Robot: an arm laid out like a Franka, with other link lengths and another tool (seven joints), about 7 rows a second.
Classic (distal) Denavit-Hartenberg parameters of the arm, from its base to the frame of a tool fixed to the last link. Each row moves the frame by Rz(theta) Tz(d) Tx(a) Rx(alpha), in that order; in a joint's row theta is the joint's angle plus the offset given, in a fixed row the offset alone. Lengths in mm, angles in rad.
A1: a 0; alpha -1.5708; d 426.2; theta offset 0
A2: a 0; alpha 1.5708; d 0; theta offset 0
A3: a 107.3; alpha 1.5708; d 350.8; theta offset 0
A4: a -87.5; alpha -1.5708; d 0; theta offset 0
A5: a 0; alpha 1.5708; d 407; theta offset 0
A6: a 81; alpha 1.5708; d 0; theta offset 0
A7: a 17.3; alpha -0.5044; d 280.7; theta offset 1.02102
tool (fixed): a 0; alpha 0; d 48.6; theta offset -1.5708
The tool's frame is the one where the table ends.
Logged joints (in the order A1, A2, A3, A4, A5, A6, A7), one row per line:
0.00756, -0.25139, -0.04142, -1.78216, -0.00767, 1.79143, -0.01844
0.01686, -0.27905, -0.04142, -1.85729, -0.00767, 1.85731, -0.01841
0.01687, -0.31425, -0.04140, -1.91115, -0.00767, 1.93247, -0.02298
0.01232, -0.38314, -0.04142, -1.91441, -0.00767, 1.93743, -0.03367
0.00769, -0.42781, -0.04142, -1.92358, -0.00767, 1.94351, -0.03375
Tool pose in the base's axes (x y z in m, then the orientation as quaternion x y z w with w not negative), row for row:
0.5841, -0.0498, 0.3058, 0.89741, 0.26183, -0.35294, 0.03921
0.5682, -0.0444, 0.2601, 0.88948, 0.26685, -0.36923, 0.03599
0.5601, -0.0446, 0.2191, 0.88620, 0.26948, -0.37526, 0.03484
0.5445, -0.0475, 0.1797, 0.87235, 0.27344, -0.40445, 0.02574
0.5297, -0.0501, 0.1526, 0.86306, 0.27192, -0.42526, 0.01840
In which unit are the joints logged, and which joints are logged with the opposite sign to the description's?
The joints are logged in radians. Opposite sign: A2.
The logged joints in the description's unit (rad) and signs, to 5 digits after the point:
0.00756, 0.25139, -0.04142, -1.78216, -0.00767, 1.79143, -0.01844
0.01686, 0.27905, -0.04142, -1.85729, -0.00767, 1.85731, -0.01841
0.01687, 0.31425, -0.04140, -1.91115, -0.00767, 1.93247, -0.02298
0.01232, 0.38314, -0.04142, -1.91441, -0.00767, 1.93743, -0.03367
0.00769, 0.42781, -0.04142, -1.92358, -0.00767, 1.94351, -0.03375

